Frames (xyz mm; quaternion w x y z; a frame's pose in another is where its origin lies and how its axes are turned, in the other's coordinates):
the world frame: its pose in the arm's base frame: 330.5 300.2 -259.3 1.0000 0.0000 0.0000 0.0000
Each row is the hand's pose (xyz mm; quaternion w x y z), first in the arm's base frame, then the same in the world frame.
Working: the arm's base frame: its pose in the world frame: -330.5 -300.2 259.3 1.0000 0.0000 0.0000 0.0000

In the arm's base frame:
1: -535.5 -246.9 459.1 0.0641 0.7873 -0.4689 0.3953
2: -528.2 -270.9 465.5 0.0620 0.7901 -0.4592 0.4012
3: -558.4 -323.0 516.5 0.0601 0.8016 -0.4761 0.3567
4: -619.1 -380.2 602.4 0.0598 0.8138 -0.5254 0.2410
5: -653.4 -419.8 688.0 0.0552 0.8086 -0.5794 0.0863
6: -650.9 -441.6 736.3 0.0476 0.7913 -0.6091 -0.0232
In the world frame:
1: -866.0 -547.1 718.4 0.0641 0.7873 -0.4689 0.3953
2: -858.7 -571.1 724.8 0.0620 0.7901 -0.4592 0.4012
3: -888.9 -623.2 775.8 0.0601 0.8016 -0.4761 0.3567
4: -949.6 -680.4 861.7 0.0598 0.8138 -0.5254 0.2410
5: -983.9 -720.0 947.3 0.0552 0.8086 -0.5794 0.0863
6: -981.4 -741.8 995.6 0.0476 0.7913 -0.6091 -0.0232

